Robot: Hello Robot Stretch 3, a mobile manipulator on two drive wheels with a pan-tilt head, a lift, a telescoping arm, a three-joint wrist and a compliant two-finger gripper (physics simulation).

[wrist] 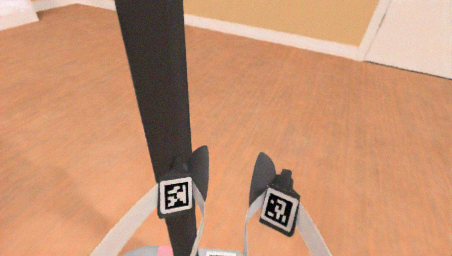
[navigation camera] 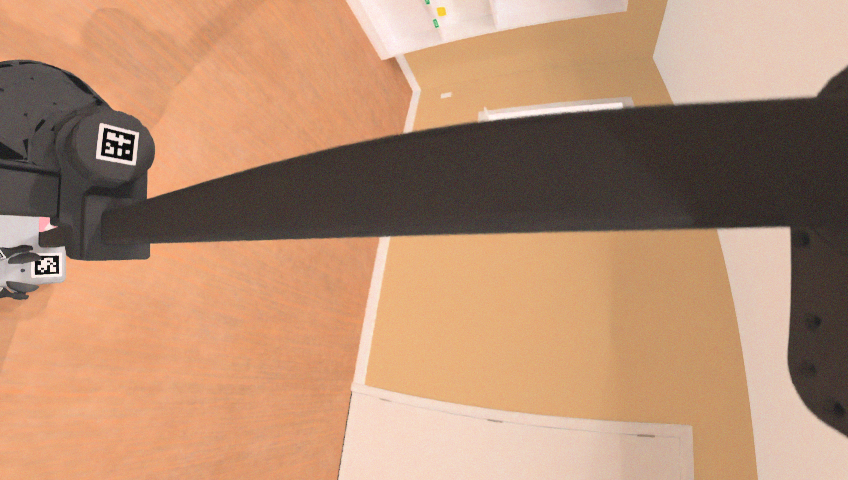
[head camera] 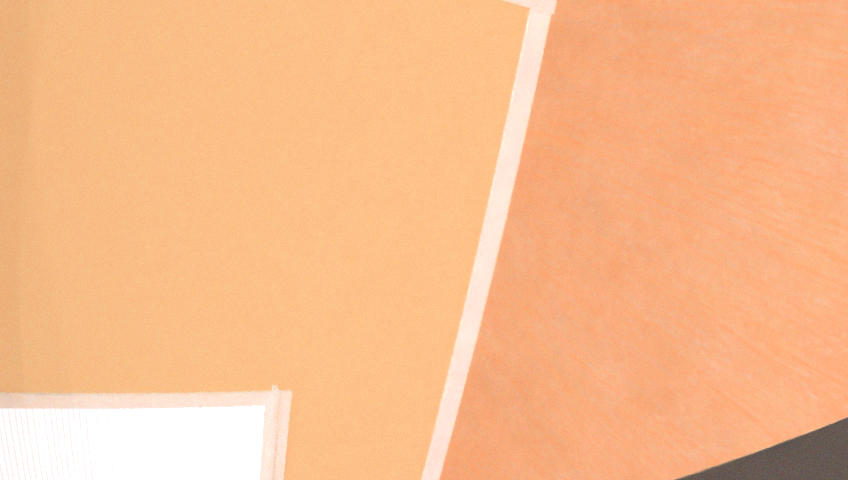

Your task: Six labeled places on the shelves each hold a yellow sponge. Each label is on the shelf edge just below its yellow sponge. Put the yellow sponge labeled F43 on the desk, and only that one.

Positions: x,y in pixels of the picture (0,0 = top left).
Labels:
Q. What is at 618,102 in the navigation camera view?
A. A window.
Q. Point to my gripper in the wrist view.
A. At 231,167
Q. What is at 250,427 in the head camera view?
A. A window.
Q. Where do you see a white door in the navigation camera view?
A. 383,427

